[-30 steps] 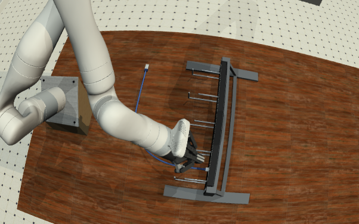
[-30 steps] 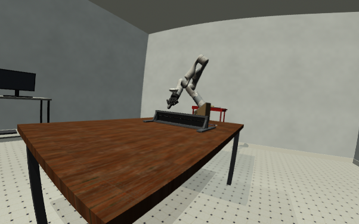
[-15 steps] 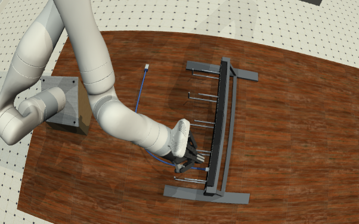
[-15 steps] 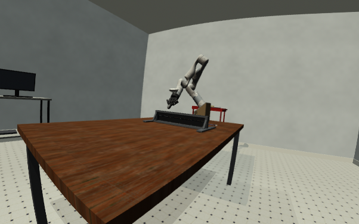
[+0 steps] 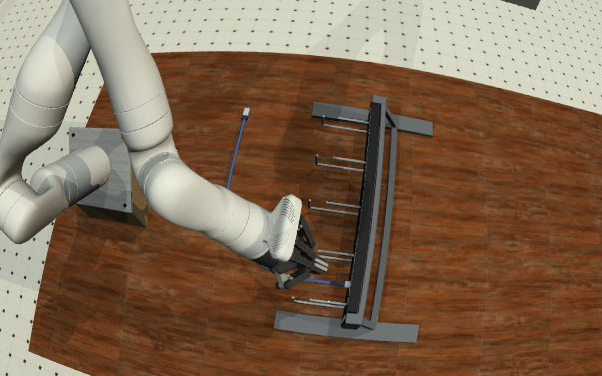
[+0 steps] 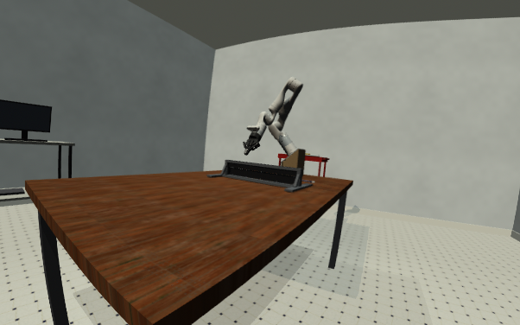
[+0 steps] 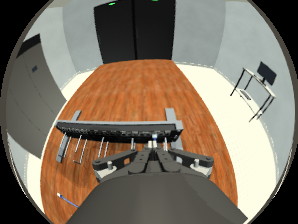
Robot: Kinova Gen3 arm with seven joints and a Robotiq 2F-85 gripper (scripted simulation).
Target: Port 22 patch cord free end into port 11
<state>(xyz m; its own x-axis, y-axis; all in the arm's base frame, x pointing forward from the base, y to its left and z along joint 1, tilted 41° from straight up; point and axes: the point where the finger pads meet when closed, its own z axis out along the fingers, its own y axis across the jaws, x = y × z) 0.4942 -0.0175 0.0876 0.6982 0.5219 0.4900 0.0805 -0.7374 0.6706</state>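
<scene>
The plug is 25 cm behind my hand, 35 cm to the left of it and 15 cm below it.
</scene>
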